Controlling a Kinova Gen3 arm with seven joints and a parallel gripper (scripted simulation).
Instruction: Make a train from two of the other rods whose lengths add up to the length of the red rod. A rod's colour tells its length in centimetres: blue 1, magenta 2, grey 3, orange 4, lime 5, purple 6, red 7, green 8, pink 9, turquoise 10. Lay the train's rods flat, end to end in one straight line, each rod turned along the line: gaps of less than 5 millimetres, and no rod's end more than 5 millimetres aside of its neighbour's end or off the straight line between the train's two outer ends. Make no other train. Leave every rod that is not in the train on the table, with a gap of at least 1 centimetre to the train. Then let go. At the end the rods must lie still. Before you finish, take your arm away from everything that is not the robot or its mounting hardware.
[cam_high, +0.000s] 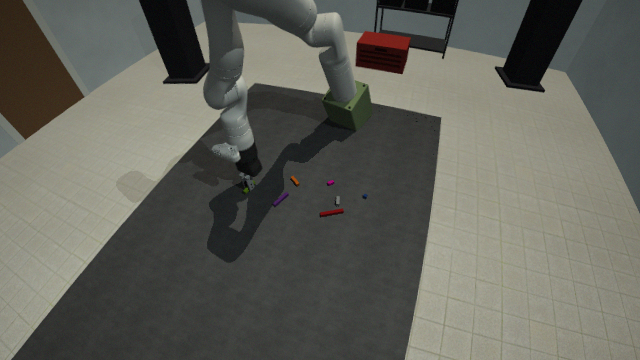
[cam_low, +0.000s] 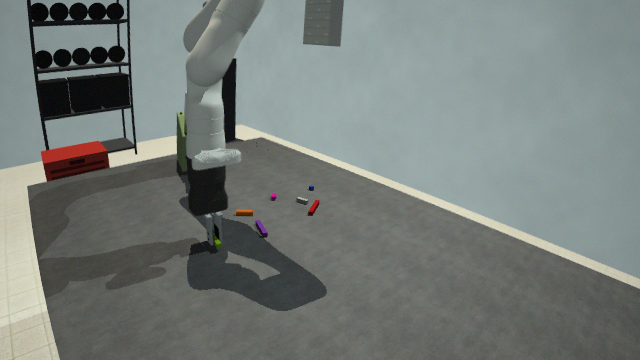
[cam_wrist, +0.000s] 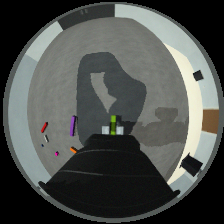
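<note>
My gripper is now 30 mm short of the purple rod, 110 mm to the right of it and 20 mm above it. The rest, counted from my hand: lime rod: 10 mm below; magenta rod: 60 mm behind, 260 mm to the left, 20 mm below; orange rod: 50 mm behind, 140 mm to the left, 20 mm below.
</note>
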